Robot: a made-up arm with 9 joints. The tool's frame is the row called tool.
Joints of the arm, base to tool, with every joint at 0 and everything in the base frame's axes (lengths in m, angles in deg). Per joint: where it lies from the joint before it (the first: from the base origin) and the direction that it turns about. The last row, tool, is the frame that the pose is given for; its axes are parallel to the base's.
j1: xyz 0.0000 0.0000 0.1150 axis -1 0 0
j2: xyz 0.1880 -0.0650 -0.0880 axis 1 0 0
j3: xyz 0.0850 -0.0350 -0.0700 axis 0 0 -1
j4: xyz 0.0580 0.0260 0.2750 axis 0 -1 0
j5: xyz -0.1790 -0.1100 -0.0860 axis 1 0 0
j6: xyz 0.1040 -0.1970 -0.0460 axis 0 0 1
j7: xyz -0.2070 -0.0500 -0.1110 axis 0 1 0
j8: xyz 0.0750 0.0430 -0.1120 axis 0 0 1
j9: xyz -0.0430 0.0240 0.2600 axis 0 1 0
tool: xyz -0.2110 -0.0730 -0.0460
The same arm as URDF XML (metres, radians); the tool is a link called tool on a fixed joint. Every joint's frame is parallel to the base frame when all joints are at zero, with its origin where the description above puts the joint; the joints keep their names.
<robot name="arm">
  <joint name="tool_fixed" type="fixed">
    <parent link="link9"/>
    <child link="tool"/>
    <origin xyz="-0.211 -0.073 -0.046" rpy="0 0 0"/>
  </joint>
  <joint name="j9" type="continuous">
    <parent link="link8"/>
    <child link="link9"/>
    <origin xyz="-0.043 0.024 0.26" rpy="0 0 0"/>
    <axis xyz="0 1 0"/>
  </joint>
  <joint name="j8" type="continuous">
    <parent link="link7"/>
    <child link="link8"/>
    <origin xyz="0.075 0.043 -0.112" rpy="0 0 0"/>
    <axis xyz="0 0 1"/>
  </joint>
  <joint name="j7" type="continuous">
    <parent link="link6"/>
    <child link="link7"/>
    <origin xyz="-0.207 -0.05 -0.111" rpy="0 0 0"/>
    <axis xyz="0 1 0"/>
  </joint>
  <joint name="j6" type="continuous">
    <parent link="link5"/>
    <child link="link6"/>
    <origin xyz="0.104 -0.197 -0.046" rpy="0 0 0"/>
    <axis xyz="0 0 1"/>
  </joint>
  <joint name="j5" type="continuous">
    <parent link="link4"/>
    <child link="link5"/>
    <origin xyz="-0.179 -0.11 -0.086" rpy="0 0 0"/>
    <axis xyz="1 0 0"/>
  </joint>
  <joint name="j4" type="continuous">
    <parent link="link3"/>
    <child link="link4"/>
    <origin xyz="0.058 0.026 0.275" rpy="0 0 0"/>
    <axis xyz="0 -1 0"/>
  </joint>
  <joint name="j3" type="continuous">
    <parent link="link2"/>
    <child link="link3"/>
    <origin xyz="0.085 -0.035 -0.07" rpy="0 0 0"/>
    <axis xyz="0 0 -1"/>
  </joint>
  <joint name="j2" type="continuous">
    <parent link="link1"/>
    <child link="link2"/>
    <origin xyz="0.188 -0.065 -0.088" rpy="0 0 0"/>
    <axis xyz="1 0 0"/>
  </joint>
  <joint name="j1" type="continuous">
    <parent link="base_link"/>
    <child link="link1"/>
    <origin xyz="0 0 0.115" rpy="0 0 0"/>
    <axis xyz="-1 0 0"/>
  </joint>
  <link name="base_link"/>
  <link name="link1"/>
  <link name="link2"/>
  <link name="link3"/>
  <link name="link4"/>
  <link name="link5"/>
  <link name="link6"/>
  <link name="link7"/>
  <link name="link8"/>
  <link name="link9"/>
  <link name="tool"/>
</robot>

